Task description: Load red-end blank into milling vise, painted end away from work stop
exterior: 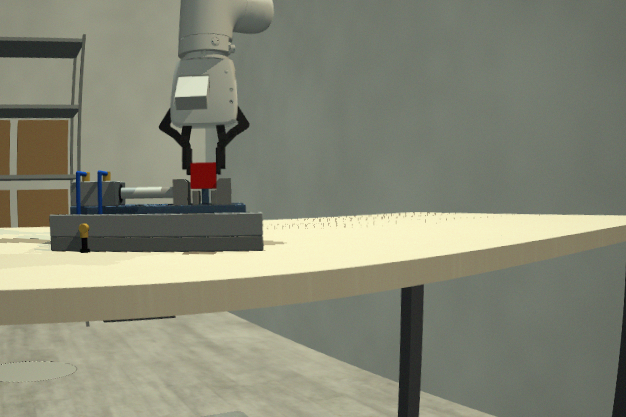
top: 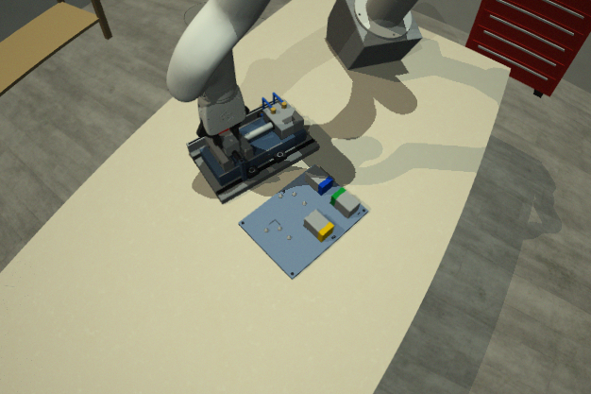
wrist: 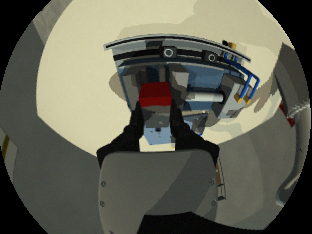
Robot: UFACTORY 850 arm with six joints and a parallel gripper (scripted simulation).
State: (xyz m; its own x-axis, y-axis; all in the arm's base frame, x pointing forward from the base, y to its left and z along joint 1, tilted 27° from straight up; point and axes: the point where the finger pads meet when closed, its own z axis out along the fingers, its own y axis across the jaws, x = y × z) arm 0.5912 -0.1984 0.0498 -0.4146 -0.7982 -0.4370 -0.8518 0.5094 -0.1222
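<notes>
My gripper is now 2 cm above the red-ended blank. Also, from my hand: moving jaw 3 cm behind, 1 cm to the left, 5 cm below; then hose-side block 15 cm behind, 7 cm to the left, 4 cm below; then fixed jaw 3 cm ahead, 1 cm to the right, 5 cm below.
</notes>
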